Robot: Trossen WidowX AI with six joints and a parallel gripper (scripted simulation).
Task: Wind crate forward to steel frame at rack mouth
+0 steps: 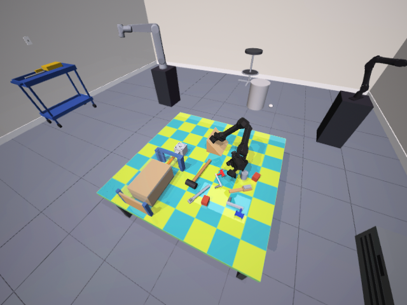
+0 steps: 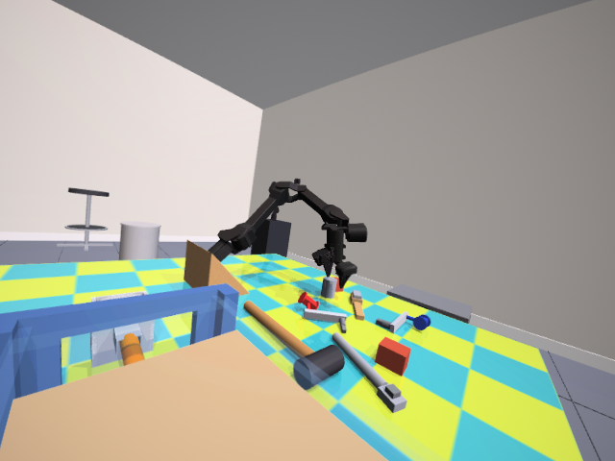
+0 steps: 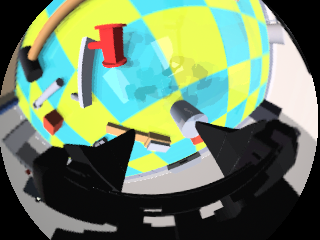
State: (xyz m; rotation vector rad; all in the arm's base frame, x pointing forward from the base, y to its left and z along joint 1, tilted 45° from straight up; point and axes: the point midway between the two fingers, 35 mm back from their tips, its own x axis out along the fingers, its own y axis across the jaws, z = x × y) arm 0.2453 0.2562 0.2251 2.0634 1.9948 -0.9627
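Now: gripper tip 140 mm to the left of the winch handle, 70 mm short of it and 60 mm above it. From my gripper tip the other things lie so: brush (70 mm ahead, 60 mm to the left, 60 mm below); then red grip (150 mm to the right, 50 mm below, 20 mm ahead); then grey winch (600 mm to the right, 70 mm behind, 40 mm below).
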